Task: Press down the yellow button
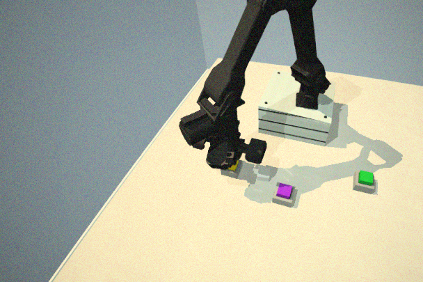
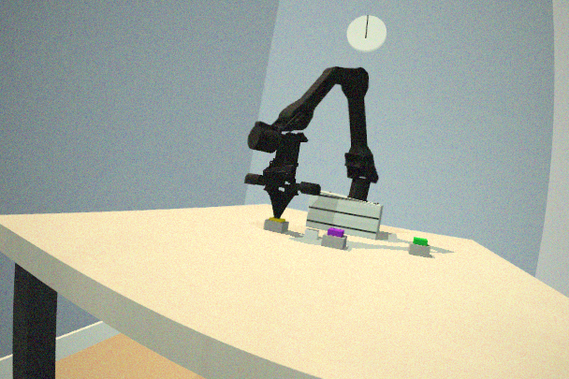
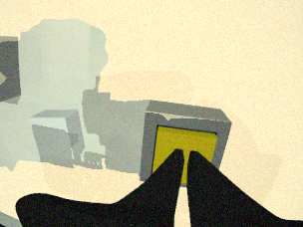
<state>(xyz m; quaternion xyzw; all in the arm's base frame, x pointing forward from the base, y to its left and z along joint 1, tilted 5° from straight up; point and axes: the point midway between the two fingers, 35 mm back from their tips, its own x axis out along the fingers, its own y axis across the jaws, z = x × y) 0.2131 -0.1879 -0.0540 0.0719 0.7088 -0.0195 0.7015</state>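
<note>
Right now my gripper tip is 1 cm above the yellow button. The rest, counted from my gripper tip: green button 1 cm behind, 36 cm to the left; then purple button 6 cm ahead, 15 cm to the left; then white block 9 cm to the left, 2 cm below.
</note>
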